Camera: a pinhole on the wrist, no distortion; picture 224 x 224 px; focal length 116.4 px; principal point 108.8 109.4 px. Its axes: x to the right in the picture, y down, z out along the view. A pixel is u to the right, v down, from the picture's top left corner.
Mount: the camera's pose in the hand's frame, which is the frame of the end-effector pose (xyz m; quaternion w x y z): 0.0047 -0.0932 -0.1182 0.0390 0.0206 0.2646 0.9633
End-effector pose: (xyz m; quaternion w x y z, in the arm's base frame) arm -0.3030 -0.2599 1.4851 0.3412 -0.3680 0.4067 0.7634
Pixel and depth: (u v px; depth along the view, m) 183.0 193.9 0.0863
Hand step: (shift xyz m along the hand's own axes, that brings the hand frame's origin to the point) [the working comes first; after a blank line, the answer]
In the camera's frame: 0.0550 0.0626 0.0863

-0.0489 -0.0983 -0.0110
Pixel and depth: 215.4 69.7 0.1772
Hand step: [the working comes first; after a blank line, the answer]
In the camera's frame: 0.1623 -0.0604 0.1772

-0.1424 0.0626 0.0062
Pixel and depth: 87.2 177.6 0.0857
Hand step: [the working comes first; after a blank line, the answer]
In the camera's frame: -0.0159 0.0502 0.0857

0.0225 -0.0940 -0.0192
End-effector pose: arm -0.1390 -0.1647 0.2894 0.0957 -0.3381 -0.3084 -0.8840
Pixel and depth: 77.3 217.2 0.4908
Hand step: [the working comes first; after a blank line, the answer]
In the camera's frame: -0.1328 0.4545 0.4908

0.1374 -0.2447 0.5334
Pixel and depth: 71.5 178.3 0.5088
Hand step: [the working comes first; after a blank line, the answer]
In the camera's frame: -0.1630 0.3012 0.5088

0.1785 -0.1067 0.4698
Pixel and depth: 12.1 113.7 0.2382
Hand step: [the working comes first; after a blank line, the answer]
In the camera's frame: -0.1979 0.0088 0.2382

0.2156 0.0033 0.0872
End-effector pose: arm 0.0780 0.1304 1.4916 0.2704 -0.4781 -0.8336 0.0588
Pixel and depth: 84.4 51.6 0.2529
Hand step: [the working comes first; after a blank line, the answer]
In the camera's frame: -0.0530 -0.1256 0.2529

0.0808 0.1384 0.0338
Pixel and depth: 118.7 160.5 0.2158
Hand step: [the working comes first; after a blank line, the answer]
In the camera's frame: 0.0184 0.0947 0.2158

-0.0066 -0.0631 0.1160
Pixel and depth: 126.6 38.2 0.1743
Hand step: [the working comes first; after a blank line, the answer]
In the camera's frame: 0.0267 -0.1066 0.1743

-0.0045 0.0890 -0.0225
